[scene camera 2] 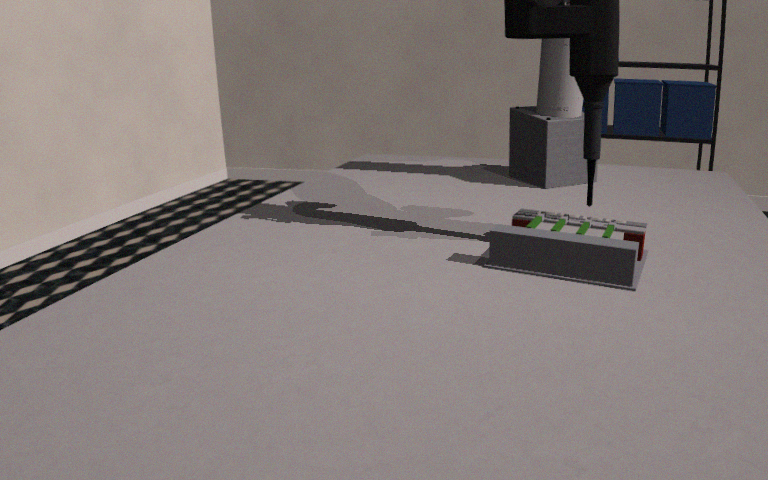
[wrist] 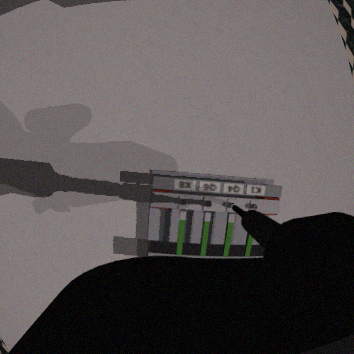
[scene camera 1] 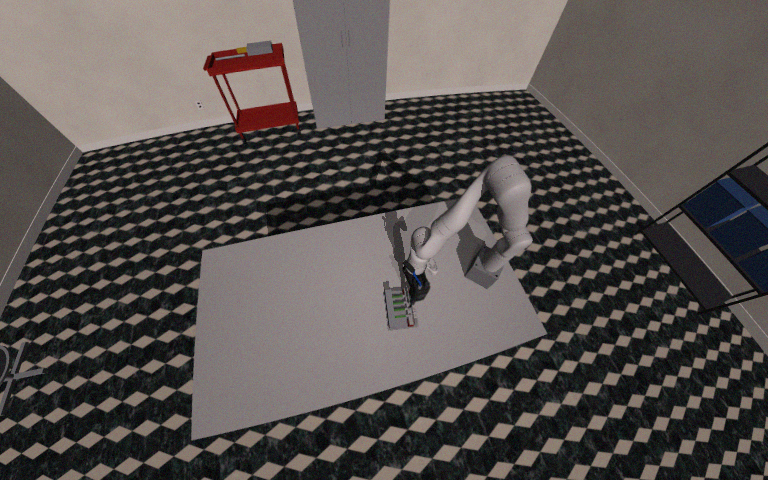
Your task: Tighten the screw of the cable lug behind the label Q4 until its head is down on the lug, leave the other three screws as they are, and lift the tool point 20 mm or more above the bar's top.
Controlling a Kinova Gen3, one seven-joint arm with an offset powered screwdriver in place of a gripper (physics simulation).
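Frame: origin at the arm's base, x ahead, y left, z up, level; millimetres.
Seen in the pictures: hand, its tool point: [scene camera 2: 589, 206] [wrist: 234, 207] [scene camera 1: 409, 307]; arm's base, origin of its link: [scene camera 2: 558, 113] [scene camera 1: 491, 263].
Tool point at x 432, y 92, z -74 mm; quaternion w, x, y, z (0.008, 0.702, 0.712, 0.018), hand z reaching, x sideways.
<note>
Offsets run from my tool point to a thing's top centre. "spot": to the spot under its first point. Level surfaces: height alone.
My screwdriver {dx -1, dy -1, dz +64 mm} [scene camera 1: 411, 306] [scene camera 2: 589, 203] [wrist: 234, 206] points down and has no fingers. In scene camera 2, its tip is above the bar with a visible gap. In the wrist view, the label Q4 {dx -21, dy +5, dz -22 mm} [wrist: 233, 188] reads upside down, between the labels K1 {dx -17, dy +36, dz -22 mm} [wrist: 256, 190] and Q6 [wrist: 209, 187]; the label X8 {dx -28, dy -59, dz -22 mm} [wrist: 185, 185] is at the left. The Q4 screw {dx +1, dy +2, dz -15 mm} [wrist: 228, 204] shows just left of the tip. The K1 screw {dx +5, dy +34, dz -14 mm} [wrist: 251, 205] is to its right. The Q6 screw {dx -3, dy -30, dz -15 mm} [wrist: 207, 203] and X8 screw {dx -7, dy -62, dz -15 mm} [wrist: 182, 202] lie in shadow. Head heights are too small to tell.
A grey fixture wall [scene camera 2: 560, 257] stands along the green strips {spot: dx +49, dy -3, dz -15 mm} [wrist: 228, 240]. The fixture is on the pale table {dz -64 mm} [scene camera 1: 271, 339] [scene camera 2: 283, 367]. The arm's grey base block [scene camera 1: 481, 274] [scene camera 2: 529, 147] stands behind it. A red cart [scene camera 1: 266, 116] and blue bins [scene camera 2: 637, 107] are farther off.
</note>
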